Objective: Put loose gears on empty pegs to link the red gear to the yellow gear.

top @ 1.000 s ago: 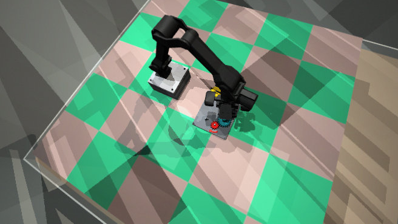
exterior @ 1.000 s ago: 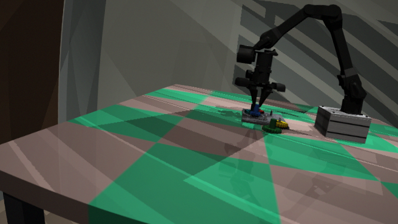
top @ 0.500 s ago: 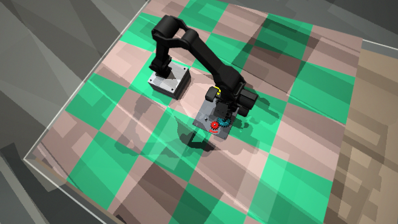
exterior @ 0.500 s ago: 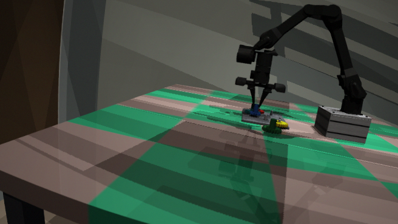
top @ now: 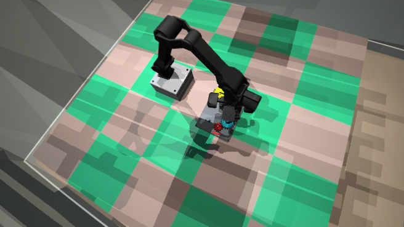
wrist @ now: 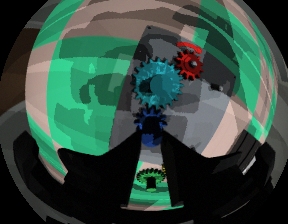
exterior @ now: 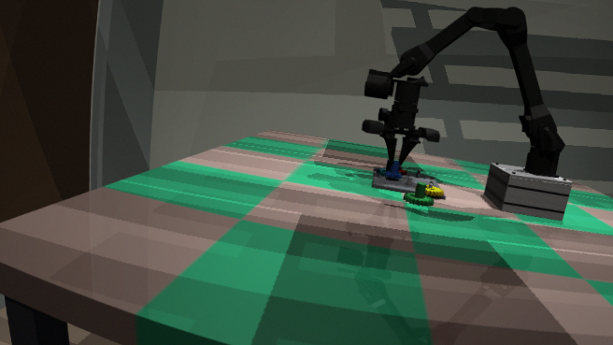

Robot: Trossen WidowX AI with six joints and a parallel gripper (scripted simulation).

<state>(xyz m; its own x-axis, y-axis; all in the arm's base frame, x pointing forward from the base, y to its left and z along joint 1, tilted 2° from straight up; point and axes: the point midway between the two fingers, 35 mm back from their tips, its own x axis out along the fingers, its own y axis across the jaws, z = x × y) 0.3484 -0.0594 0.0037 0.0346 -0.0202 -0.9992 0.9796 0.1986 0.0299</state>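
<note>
The blue gear is 10 mm below my gripper tip. Round my gripper tip: yellow gear 80 mm behind, 80 mm to the left, 30 mm below; red gear 30 mm behind, 90 mm to the right, 30 mm below; teal gear 50 mm to the right, 20 mm below.
</note>
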